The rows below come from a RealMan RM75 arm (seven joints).
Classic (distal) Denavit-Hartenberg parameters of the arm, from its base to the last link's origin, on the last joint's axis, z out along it. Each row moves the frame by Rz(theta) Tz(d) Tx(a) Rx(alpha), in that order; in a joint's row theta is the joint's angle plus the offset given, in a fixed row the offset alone. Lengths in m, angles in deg.
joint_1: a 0  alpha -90  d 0.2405  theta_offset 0
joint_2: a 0  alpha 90  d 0  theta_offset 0
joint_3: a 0  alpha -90  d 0.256  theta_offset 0
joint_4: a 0  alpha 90  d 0  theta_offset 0
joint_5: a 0  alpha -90  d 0.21  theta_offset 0
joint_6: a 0  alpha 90  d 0  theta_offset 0
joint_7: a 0  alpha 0  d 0.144  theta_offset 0
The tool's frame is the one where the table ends.
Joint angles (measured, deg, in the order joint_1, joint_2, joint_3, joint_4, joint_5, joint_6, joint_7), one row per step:
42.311, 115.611, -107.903, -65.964, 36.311, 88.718, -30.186
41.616, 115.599, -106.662, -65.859, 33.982, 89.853, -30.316
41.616, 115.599, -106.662, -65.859, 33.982, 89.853, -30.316
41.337, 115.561, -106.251, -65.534, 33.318, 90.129, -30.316
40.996, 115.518, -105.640, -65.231, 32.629, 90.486, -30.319
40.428, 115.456, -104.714, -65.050, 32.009, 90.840, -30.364
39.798, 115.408, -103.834, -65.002, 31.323, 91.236, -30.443
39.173, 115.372, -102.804, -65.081, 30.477, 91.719, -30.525
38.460, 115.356, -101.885, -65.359, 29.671, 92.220, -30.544
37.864, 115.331, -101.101, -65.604, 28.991, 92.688, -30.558
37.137, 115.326, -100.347, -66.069, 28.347, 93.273, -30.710
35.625, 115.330, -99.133, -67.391, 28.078, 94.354, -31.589
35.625, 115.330, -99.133, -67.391, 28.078, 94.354, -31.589
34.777, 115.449, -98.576, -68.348, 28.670, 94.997, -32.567
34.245, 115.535, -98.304, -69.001, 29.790, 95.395, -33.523
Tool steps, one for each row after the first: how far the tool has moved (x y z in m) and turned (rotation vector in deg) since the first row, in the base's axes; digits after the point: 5 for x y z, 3 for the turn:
0.00814, 0.00145, 0.00662, 0.967, -1.863, -0.859
0.00814, 0.00145, 0.00662, 0.967, -1.863, -0.859
0.01220, 0.00165, 0.00874, 1.312, -2.511, -1.478
0.01652, 0.00185, 0.01140, 1.744, -3.100, -2.271
0.02140, 0.00186, 0.01466, 2.343, -3.401, -3.336
0.02624, 0.00148, 0.01794, 2.892, -3.739, -4.311
0.03078, 0.00138, 0.02179, 3.555, -4.108, -5.240
0.03500, 0.00068, 0.02537, 4.182, -4.424, -6.121
0.03860, -0.00003, 0.02856, 4.700, -4.723, -6.892
0.04205, -0.00146, 0.03173, 5.049, -4.960, -7.583
0.04612, -0.00569, 0.03604, 4.927, -4.487, -8.443
0.04612, -0.00569, 0.03604, 4.927, -4.487, -8.443
0.04595, -0.00919, 0.03654, 4.136, -3.456, -8.578
0.04430, -0.01222, 0.03558, 3.094, -2.136, -8.534

